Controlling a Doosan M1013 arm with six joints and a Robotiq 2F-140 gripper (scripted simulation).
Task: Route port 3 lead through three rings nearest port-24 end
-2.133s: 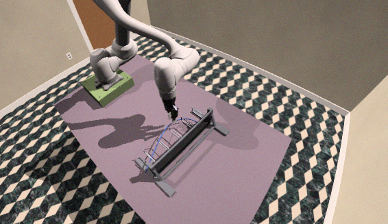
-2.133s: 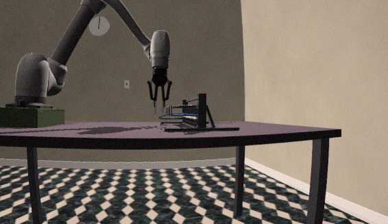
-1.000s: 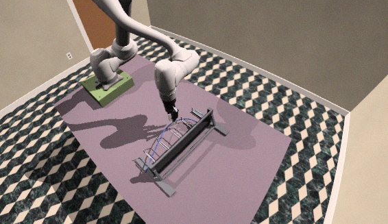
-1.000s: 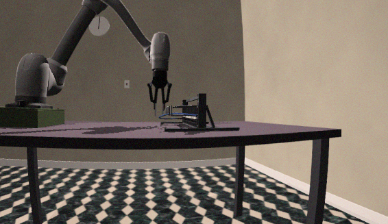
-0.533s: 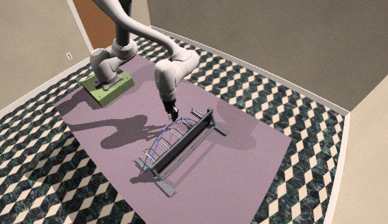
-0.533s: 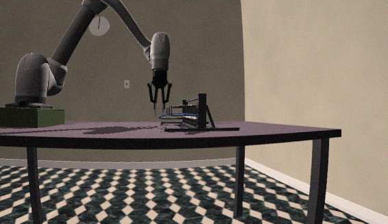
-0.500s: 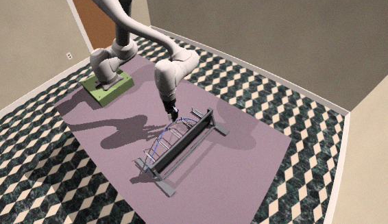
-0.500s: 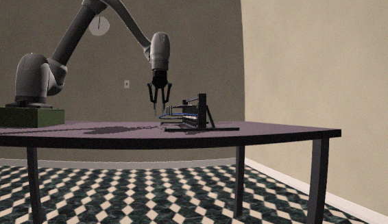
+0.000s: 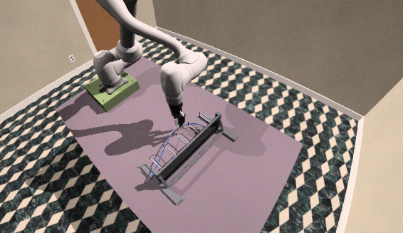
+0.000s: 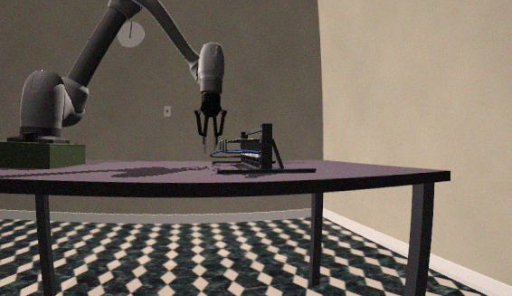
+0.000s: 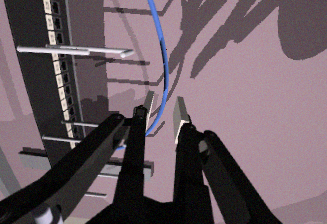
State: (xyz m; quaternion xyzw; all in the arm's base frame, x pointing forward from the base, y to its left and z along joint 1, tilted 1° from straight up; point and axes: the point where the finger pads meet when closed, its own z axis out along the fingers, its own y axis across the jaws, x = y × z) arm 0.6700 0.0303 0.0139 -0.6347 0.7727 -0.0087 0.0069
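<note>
Now: the rack 150 mm ahead of my hand, 80 mm to the right of it and 10 mm below it.
</note>
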